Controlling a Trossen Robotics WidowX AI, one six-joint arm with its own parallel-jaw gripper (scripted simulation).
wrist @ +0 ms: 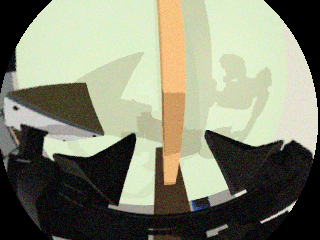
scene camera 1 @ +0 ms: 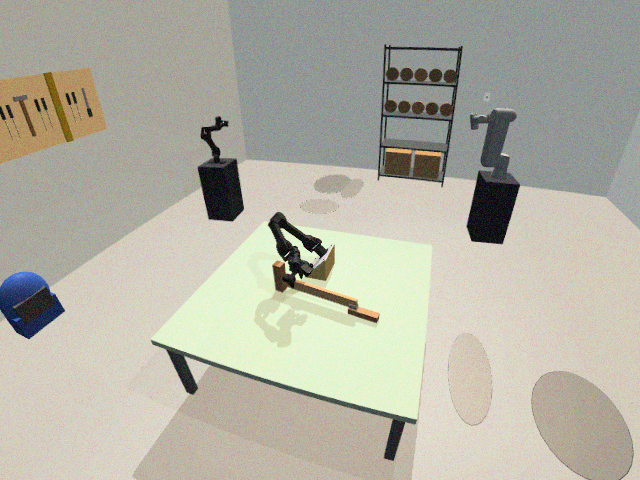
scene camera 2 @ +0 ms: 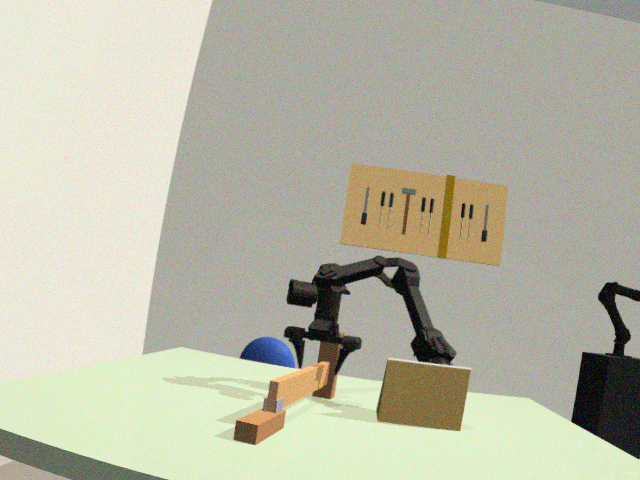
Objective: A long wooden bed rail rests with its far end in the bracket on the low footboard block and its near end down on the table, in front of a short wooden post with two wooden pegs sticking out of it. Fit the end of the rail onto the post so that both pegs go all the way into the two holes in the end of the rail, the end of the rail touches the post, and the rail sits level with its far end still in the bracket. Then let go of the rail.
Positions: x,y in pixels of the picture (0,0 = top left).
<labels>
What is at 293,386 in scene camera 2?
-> A long wooden rail.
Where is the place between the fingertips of my gripper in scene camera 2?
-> At 317,371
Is my gripper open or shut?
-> Open.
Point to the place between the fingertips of my gripper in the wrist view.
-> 171,135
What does my gripper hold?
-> Nothing.
</labels>
